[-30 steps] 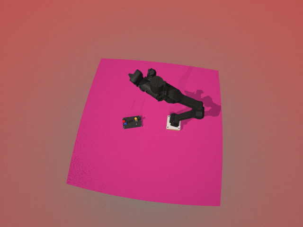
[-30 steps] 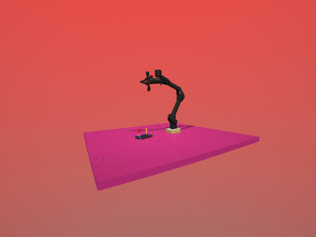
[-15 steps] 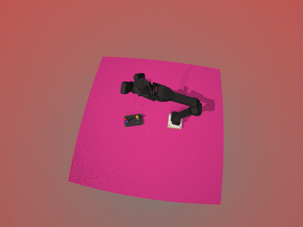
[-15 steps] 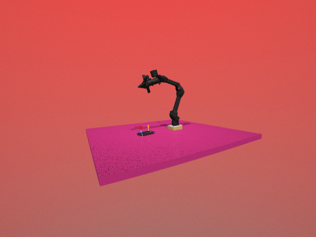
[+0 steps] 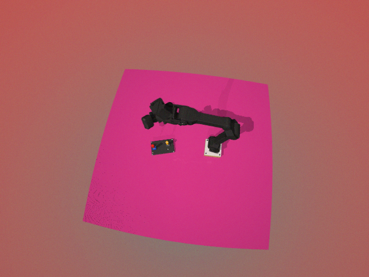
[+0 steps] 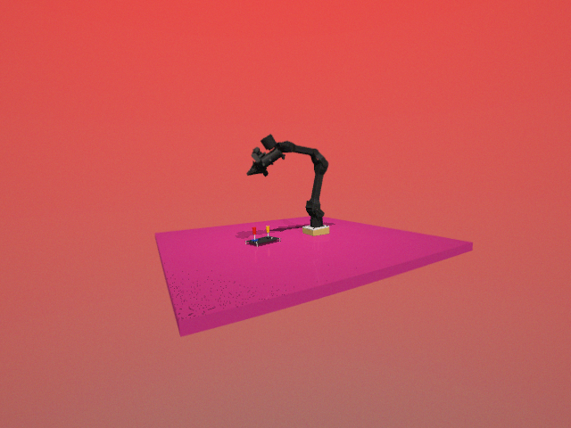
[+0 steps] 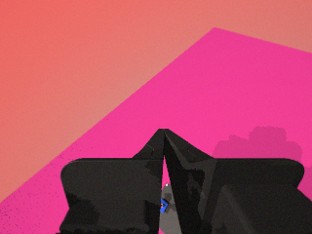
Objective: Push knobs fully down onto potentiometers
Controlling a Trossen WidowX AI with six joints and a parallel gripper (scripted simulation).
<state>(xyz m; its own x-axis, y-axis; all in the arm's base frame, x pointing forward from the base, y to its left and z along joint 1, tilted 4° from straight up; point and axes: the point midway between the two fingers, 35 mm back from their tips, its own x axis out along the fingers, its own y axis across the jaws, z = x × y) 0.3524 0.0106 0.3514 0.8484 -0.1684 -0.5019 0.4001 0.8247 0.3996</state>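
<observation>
Right now my gripper tip is 90 mm past the orange knob, 60 mm to the right of it and 280 mm above it. Also, from my gripper tip: red knob: 110 mm to the left, 280 mm below.
</observation>
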